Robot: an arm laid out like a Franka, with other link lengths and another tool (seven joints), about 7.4 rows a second.
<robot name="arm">
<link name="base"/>
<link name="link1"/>
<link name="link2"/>
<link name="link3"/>
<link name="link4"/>
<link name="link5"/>
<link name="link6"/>
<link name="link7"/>
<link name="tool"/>
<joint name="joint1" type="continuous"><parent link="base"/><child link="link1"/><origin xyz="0.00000 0.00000 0.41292"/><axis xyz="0 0 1"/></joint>
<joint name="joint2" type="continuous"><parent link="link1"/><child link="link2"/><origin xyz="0.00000 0.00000 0.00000"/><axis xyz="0 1 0"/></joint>
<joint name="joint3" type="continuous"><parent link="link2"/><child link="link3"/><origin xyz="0.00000 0.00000 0.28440"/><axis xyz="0 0 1"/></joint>
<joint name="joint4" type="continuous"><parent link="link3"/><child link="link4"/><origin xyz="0.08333 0.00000 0.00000"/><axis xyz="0 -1 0"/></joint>
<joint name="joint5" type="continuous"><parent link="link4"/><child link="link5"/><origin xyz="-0.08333 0.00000 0.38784"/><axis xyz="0 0 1"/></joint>
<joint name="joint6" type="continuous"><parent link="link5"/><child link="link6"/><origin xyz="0.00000 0.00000 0.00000"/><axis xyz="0 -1 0"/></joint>
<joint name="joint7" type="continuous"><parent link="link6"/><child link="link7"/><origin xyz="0.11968 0.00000 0.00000"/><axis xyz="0 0 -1"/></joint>
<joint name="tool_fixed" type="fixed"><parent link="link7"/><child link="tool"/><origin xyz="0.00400 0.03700 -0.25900" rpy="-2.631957 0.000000 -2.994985"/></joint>
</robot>
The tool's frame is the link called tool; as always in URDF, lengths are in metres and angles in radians. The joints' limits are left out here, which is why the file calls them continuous.
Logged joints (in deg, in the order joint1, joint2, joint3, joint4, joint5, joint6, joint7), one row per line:
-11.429, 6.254, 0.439, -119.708, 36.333, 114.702, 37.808
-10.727, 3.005, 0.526, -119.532, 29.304, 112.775, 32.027
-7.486, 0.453, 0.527, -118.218, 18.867, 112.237, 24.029
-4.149, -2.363, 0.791, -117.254, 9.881, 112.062, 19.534
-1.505, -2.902, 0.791, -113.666, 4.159, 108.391, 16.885
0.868, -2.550, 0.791, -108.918, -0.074, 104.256, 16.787
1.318, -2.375, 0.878, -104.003, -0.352, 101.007, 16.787
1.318, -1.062, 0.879, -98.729, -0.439, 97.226, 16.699
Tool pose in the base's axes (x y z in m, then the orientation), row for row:
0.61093, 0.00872, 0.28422, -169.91, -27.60, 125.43
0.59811, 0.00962, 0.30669, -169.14, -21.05, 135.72
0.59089, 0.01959, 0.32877, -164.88, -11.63, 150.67
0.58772, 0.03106, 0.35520, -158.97, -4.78, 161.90
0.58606, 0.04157, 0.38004, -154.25, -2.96, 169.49
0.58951, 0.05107, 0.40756, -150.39, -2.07, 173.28
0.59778, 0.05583, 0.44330, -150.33, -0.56, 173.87
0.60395, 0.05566, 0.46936, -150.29, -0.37, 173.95
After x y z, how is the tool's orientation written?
As angles about the fixed x, y, z axes (roll, pitch, yaw), in degrees.
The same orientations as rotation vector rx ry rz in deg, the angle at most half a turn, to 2 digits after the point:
-66.26, -135.60, -5.15
-56.41, -145.97, 2.82
-39.41, -159.36, 16.84
-25.36, -167.53, 29.95
-14.61, -169.89, 38.41
-9.18, -170.25, 44.80
-8.97, -171.75, 45.44
-8.94, -171.93, 45.57

